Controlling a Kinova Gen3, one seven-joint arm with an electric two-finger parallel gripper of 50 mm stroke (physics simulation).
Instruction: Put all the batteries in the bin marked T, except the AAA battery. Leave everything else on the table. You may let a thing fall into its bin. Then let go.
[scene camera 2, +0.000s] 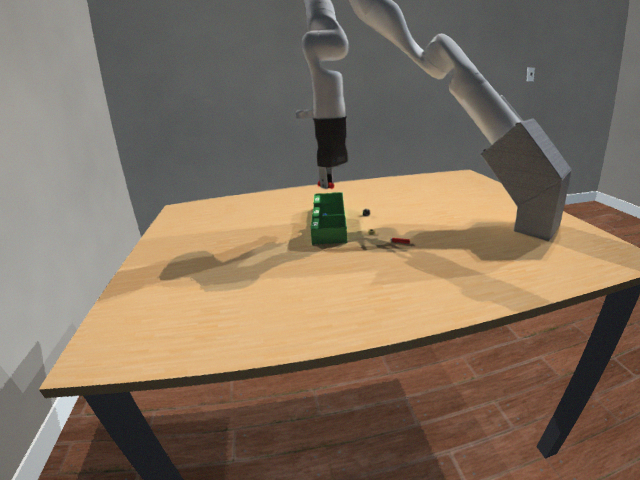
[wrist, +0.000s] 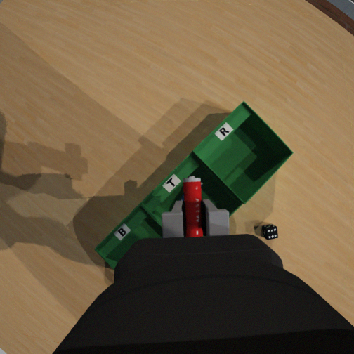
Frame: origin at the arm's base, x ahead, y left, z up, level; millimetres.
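Seen in the pictures: gripper, fingertip midpoint: (scene camera 2: 327, 187); arm's base, origin of the base link: (scene camera 2: 507, 135).
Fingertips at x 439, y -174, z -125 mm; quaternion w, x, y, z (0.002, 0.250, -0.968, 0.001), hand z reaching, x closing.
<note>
Offsets run from my fingertips to a thing's top centre. Level surfaces: height alone.
My gripper (scene camera 2: 326, 184) (wrist: 192, 212) is shut on a red battery @(dx +3, dy -5, dz +14 mm) (scene camera 2: 331, 185) (wrist: 192, 192), held level between the fingertips. It hangs above the green three-part bin box @(dx +0, dy +0, dz -54 mm) (scene camera 2: 329, 236) (wrist: 243, 112). In the wrist view the held battery overlaps the middle compartment, the bin marked T (wrist: 215, 194). A blue battery @(dx +6, dy -4, dz -79 mm) (scene camera 2: 324, 214) lies in that compartment; in the wrist view it is mostly hidden behind the fingers and the red battery. Another red battery-like cylinder @(dx -109, dy +188, dz -90 mm) (scene camera 2: 400, 240) lies on the table to the right of the box in the scene view.
The bins marked R (wrist: 230, 155) and B (wrist: 122, 242) flank T. A black die @(dx -114, dy -9, dz -84 mm) (scene camera 2: 366, 212) (wrist: 270, 231) and a small brass-coloured piece @(dx -72, dy +111, dz -92 mm) (scene camera 2: 371, 231) lie on the table @(dz -100 mm) (scene camera 2: 248, 320) (wrist: 110, 45) beside the box. The arm's base stands at the right.
</note>
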